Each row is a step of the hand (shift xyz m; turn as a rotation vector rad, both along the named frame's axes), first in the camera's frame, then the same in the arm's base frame.
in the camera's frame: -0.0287 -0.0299 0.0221 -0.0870 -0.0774 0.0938
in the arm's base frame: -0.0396 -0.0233 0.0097 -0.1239 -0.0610 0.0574
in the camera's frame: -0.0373 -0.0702 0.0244 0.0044 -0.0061 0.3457
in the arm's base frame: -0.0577 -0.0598 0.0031 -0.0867 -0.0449 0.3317
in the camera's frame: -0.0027 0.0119 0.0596 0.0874 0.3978 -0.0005
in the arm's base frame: -0.0152 0.0056 0.0586 0.1749 0.3573 0.0874
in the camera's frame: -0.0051 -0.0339 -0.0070 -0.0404 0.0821 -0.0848
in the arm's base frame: -0.0109 -0.0303 -0.0137 0.0032 0.0987 -0.0762
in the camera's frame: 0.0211 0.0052 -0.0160 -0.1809 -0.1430 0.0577
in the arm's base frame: 0.0251 0.0011 -0.0098 -0.2179 -0.0946 -0.0094
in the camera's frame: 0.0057 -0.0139 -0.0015 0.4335 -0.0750 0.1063
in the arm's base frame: 0.0025 -0.0147 -0.0026 0.3613 -0.1998 0.1853
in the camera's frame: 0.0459 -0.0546 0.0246 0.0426 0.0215 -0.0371
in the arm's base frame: 0.0239 -0.0673 0.0244 0.0545 0.0132 -0.0225
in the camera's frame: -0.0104 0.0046 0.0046 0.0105 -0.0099 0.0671
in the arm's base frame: -0.0099 0.0067 0.0029 -0.0098 -0.0196 0.0650
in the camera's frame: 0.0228 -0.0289 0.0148 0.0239 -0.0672 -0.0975
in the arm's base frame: 0.0108 -0.0354 0.0143 0.0319 -0.0601 -0.0998
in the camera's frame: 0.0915 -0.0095 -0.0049 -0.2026 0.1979 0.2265
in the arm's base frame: 0.0848 -0.0331 0.0140 -0.2023 0.2190 0.2065
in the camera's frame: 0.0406 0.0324 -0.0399 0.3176 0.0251 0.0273
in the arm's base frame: 0.0559 0.0245 -0.0237 0.2965 -0.0643 0.1010
